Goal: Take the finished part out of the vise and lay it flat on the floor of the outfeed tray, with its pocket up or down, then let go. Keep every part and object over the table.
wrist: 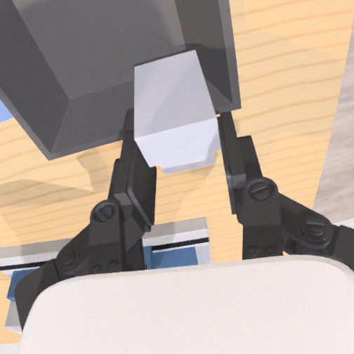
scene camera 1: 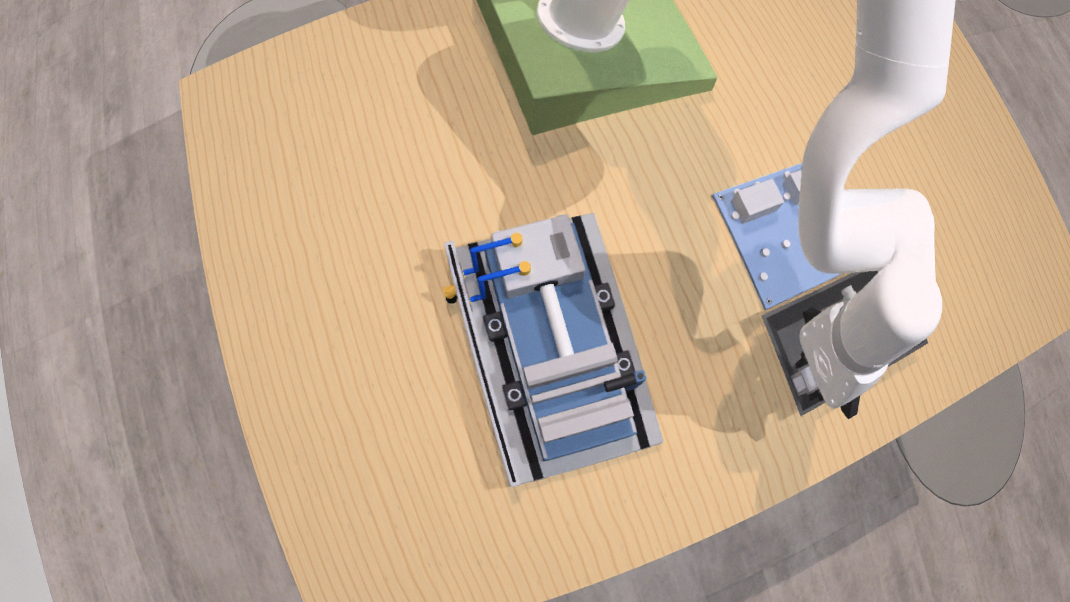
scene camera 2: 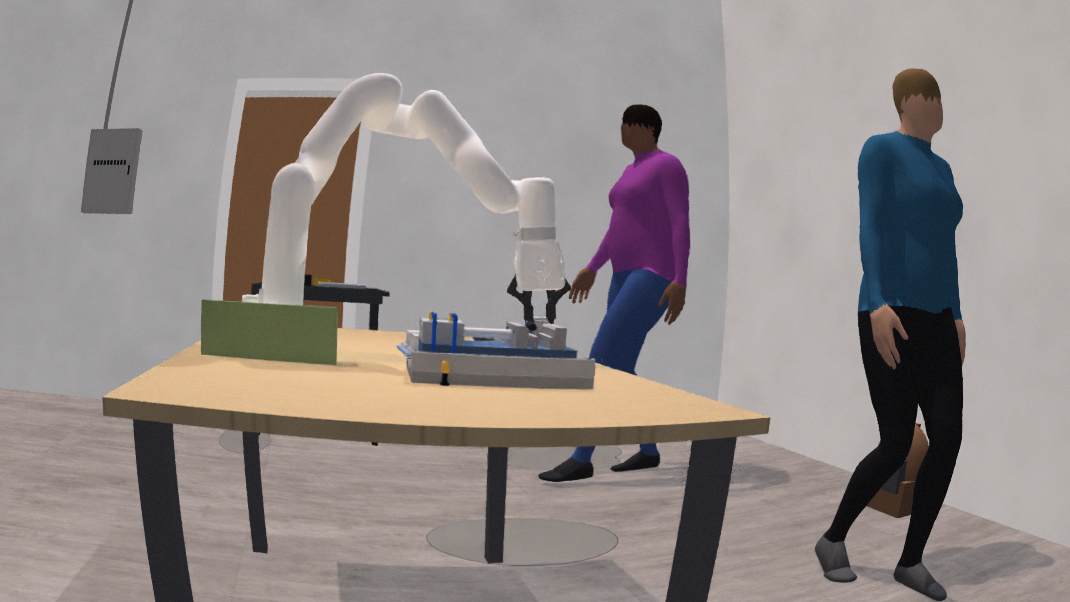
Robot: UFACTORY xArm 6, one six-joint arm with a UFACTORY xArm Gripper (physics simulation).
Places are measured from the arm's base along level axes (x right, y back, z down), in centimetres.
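Pixels of known places: gripper, between the fingertips: (scene camera 1: 812, 377) (scene camera 2: 540, 323); arm's base, origin of its link: (scene camera 1: 580, 19) (scene camera 2: 280, 314).
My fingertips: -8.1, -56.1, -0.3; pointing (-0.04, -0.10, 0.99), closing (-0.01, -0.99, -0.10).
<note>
Ahead of a thing's pixels: the offset from my fingertips to its top centre, as dx, dy, dz. "pt": to the spot under its first point.
My gripper (scene camera 2: 540, 320) (wrist: 183, 142) is shut on the finished part @[-0.6, +0.0, -1.4] (scene camera 1: 804, 379) (wrist: 172, 97), a light grey block with a small step at its near end. The block hangs down between the fingers, over the near end of the dark grey outfeed tray @[pt +1.3, +3.0, +4.1] (scene camera 1: 784, 364) (wrist: 100, 50). Its lower end overlaps the tray wall in the wrist view; I cannot tell whether it touches the tray. Its pocket does not show. In scene camera 2 the vise hides the part and the tray. The vise @[+27.3, +16.1, -1.7] (scene camera 1: 568, 364) (scene camera 2: 441, 331) (wrist: 175, 257) stands apart, with no part visible between its jaws.
A blue board @[pt -2.2, +20.3, +7.4] (scene camera 1: 748, 239) with grey blocks and white pegs lies beside the tray, partly under the arm. The green base block (scene camera 1: 621, 74) (scene camera 2: 269, 331) carries the arm. Blue nozzles with orange tips @[pt +31.1, +24.3, -2.8] (scene camera 1: 497, 273) stand on the vise's left side. The table edge is near the tray.
</note>
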